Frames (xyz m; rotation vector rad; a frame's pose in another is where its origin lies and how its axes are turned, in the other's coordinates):
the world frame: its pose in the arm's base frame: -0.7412 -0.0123 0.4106 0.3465 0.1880 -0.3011
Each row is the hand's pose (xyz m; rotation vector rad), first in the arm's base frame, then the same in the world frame.
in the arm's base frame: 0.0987 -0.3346 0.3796 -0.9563 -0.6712 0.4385
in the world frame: 0.8781 -0.0290 0.1960 -1.2391 -0.9351 0.7546
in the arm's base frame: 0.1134 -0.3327 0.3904 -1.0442 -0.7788 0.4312
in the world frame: 0.8889 -0.0193 0.2072 -1.3074 -1.0605 0.7523
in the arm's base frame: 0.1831 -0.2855 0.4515 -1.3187 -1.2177 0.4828
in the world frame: 0.9280 0.0640 0.2557 -1.5028 -1.5501 0.8288
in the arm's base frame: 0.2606 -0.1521 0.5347 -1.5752 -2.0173 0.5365
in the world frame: 0.9472 0.2338 0.2945 -1.5675 -2.4276 0.9250
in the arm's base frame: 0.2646 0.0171 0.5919 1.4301 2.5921 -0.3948
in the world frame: 0.8942 0.4043 0.2869 0.9029 2.3877 -0.5973
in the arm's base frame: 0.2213 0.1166 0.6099 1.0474 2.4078 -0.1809
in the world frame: 0.8238 0.4851 0.2621 0.5164 2.2253 -0.3610
